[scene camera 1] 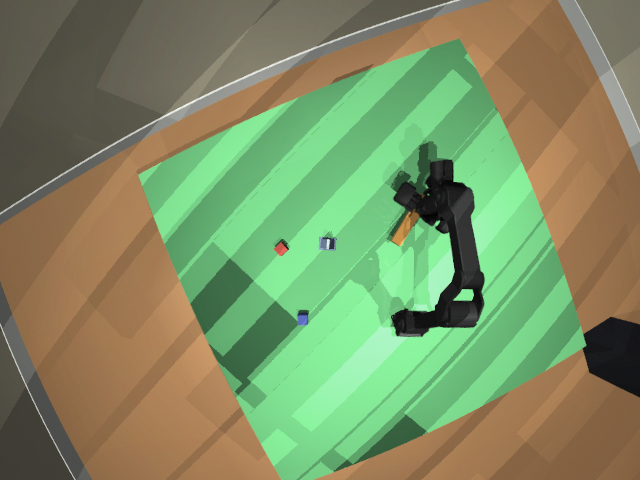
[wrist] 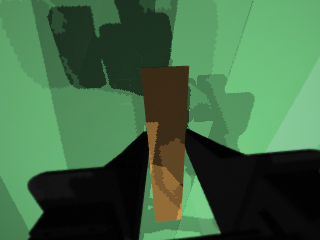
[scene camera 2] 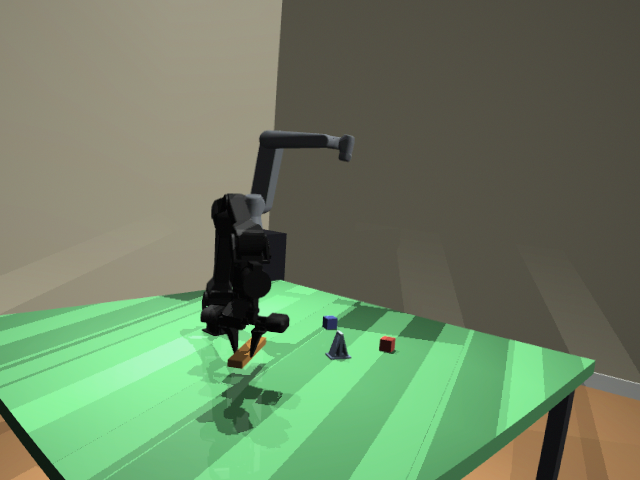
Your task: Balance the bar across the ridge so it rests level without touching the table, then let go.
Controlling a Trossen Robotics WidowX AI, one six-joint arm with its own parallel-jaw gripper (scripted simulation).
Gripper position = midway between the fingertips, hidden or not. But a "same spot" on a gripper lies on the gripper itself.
gripper: scene camera 1; wrist 165, 134; scene camera 2
same spot on gripper: (scene camera 1: 406, 196) = (scene camera 2: 276, 314)
